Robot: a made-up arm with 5 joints.
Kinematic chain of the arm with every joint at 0, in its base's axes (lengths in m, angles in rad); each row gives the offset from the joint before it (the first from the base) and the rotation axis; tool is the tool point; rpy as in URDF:
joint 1: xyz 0.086 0 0.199 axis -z
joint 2: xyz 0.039 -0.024 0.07 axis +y
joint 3: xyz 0.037 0 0.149 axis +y
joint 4: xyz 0.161 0 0.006 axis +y
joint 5: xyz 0.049 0.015 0 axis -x
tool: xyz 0 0 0 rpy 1.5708 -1.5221 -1.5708
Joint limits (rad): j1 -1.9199..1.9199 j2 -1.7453..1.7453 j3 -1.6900..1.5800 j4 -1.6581..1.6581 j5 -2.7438..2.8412
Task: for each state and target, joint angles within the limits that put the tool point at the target. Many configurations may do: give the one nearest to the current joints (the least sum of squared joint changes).
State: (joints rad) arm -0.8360 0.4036 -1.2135 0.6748 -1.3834
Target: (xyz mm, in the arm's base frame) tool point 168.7 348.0 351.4
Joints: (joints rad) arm -1.3626 0.6929 -0.8108 0.8707 -1.3834
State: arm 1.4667 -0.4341 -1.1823 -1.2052 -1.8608
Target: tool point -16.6 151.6 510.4
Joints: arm 1.0250 -0.7661 -1.4347 -1.3212 -1.8608
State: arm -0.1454 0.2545 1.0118 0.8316 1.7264
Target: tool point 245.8 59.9 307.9
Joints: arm -0.4114 -0.3932 0.8414 0.9869 1.7264
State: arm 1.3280 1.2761 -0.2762 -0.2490 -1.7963
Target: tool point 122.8 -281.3 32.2
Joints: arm 1.4090 1.6815 -0.5262 -0.2454 -1.7963
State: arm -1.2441 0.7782 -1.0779 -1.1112 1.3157
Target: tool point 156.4 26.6 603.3
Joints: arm -0.4811 0.0738 -1.4397 -1.1275 1.3157
